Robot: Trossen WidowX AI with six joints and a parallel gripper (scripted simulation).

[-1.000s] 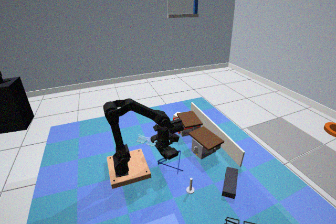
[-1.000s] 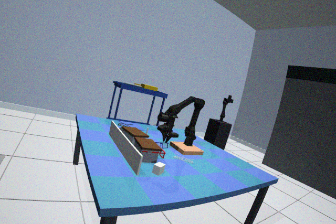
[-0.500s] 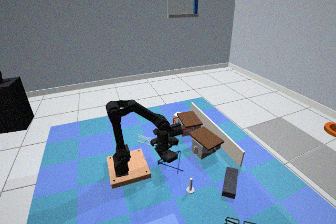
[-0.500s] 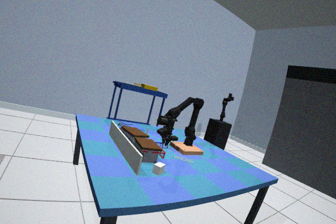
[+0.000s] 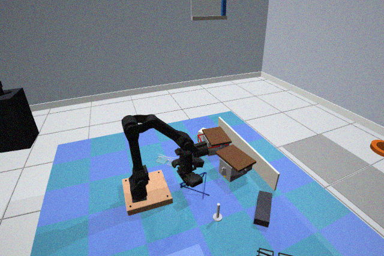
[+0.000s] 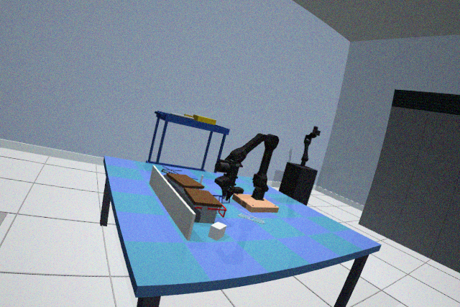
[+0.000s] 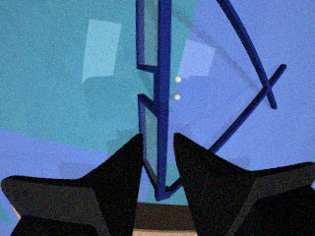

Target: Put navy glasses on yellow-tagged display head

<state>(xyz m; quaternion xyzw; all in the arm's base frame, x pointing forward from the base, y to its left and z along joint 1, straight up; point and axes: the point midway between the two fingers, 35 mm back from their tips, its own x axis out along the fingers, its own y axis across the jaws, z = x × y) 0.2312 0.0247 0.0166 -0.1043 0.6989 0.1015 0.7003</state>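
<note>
The white peg is 80 mm ahead of my gripper tip, 210 mm to the right of it and 10 mm above it. Round my gripper tip: long white board 370 mm ahead, 140 mm to the left, 40 mm above; clear glasses 60 mm behind, 210 mm to the left; dark box 280 mm ahead, 240 mm to the right.
</note>
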